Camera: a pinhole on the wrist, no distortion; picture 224 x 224 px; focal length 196.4 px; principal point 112.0 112.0 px. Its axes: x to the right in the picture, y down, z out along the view. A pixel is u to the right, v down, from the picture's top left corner.
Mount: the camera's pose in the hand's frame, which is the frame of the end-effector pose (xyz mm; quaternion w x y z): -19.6 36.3 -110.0 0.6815 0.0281 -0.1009 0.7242
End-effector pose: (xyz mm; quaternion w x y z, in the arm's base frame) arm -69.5 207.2 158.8 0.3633 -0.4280 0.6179 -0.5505
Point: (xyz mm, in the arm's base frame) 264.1 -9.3 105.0
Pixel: 133 53
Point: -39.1 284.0 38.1
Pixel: outside the picture
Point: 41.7 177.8 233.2
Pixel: 40 92
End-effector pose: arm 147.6 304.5 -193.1 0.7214 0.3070 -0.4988 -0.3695
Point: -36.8 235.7 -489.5
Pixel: outside the picture
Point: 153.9 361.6 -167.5
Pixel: 181 115
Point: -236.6 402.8 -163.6
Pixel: 132 147
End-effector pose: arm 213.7 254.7 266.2 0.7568 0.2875 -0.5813 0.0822
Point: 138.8 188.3 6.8
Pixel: outside the picture
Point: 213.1 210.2 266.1
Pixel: 44 58
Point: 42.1 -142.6 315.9
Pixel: 40 60
